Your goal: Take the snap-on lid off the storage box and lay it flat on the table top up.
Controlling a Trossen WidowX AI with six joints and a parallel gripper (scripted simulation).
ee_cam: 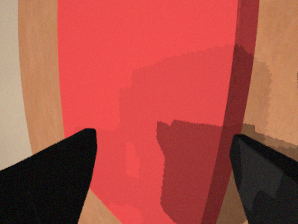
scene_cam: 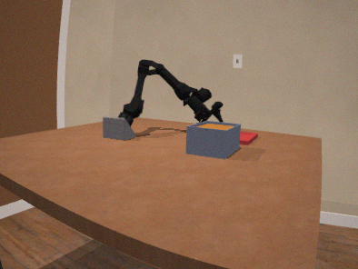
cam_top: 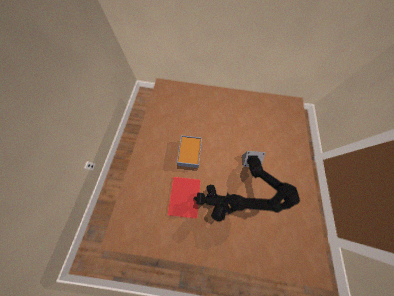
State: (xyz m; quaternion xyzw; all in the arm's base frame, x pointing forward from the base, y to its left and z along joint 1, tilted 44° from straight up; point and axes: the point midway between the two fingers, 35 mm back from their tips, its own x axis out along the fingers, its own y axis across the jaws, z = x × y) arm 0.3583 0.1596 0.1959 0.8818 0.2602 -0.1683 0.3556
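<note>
Now: the red lid 100 mm ahead of my hand, 40 mm below it and 10 mm to the right of it. From my hand the other things lie so: blue-grey storage box: 310 mm to the right, 70 mm ahead, 10 mm below.
</note>
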